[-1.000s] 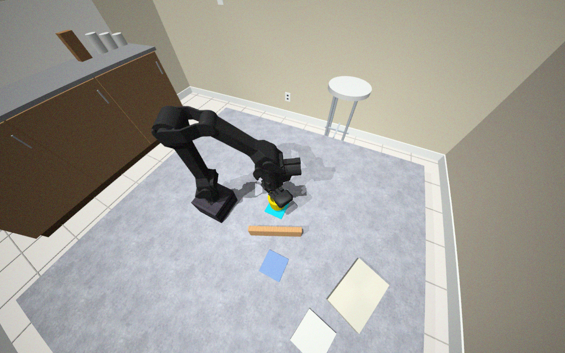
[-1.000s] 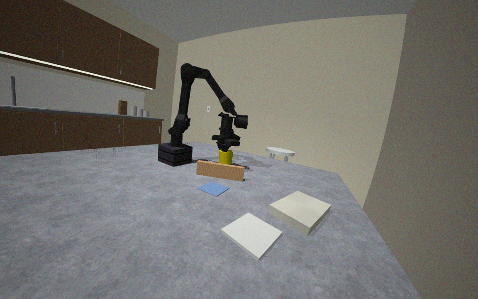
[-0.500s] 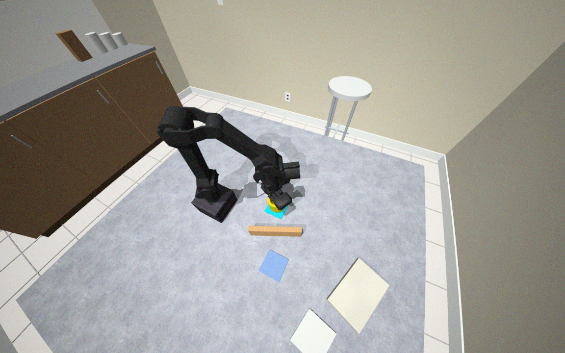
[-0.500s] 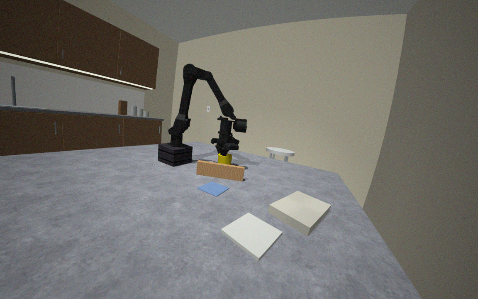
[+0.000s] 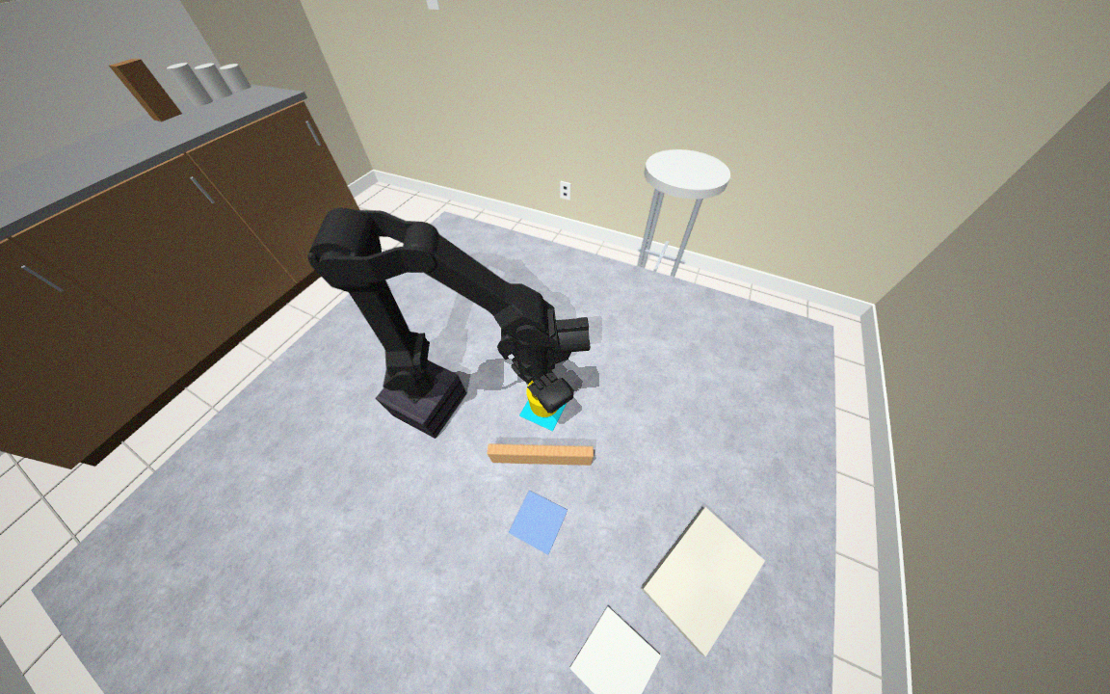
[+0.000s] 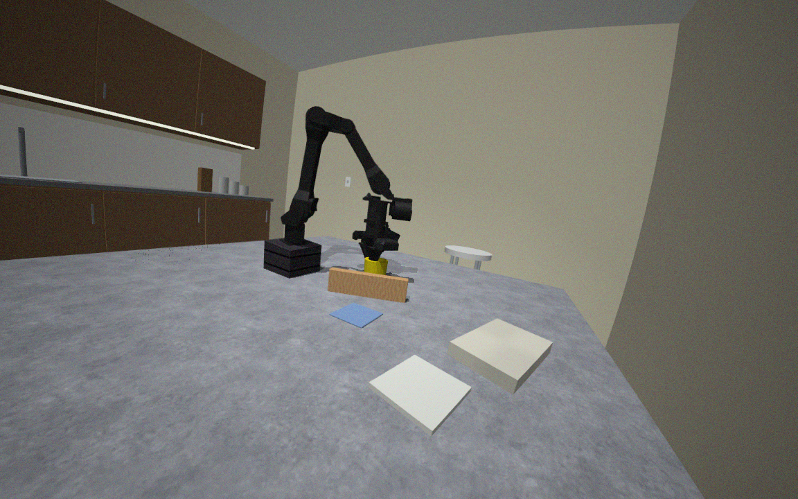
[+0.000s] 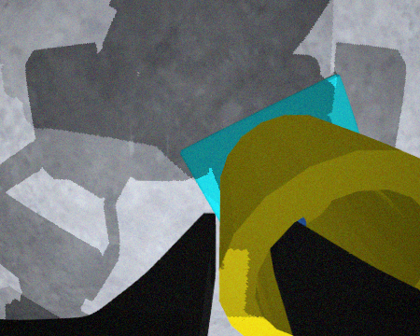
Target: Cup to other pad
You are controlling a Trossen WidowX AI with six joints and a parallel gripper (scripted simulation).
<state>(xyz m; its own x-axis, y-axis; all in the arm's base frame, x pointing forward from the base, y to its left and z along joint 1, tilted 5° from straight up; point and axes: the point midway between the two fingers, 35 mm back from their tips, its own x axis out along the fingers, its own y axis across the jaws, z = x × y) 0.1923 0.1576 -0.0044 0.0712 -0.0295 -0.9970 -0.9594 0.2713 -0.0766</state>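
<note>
Right now the yellow cup is 2 cm ahead of my gripper tip and 1 cm to the right of it. Round my gripper tip: wooden bar 11 cm to the right, 9 cm ahead, 2 cm below; then light blue pad 20 cm to the right, 16 cm ahead, 5 cm below.
</note>
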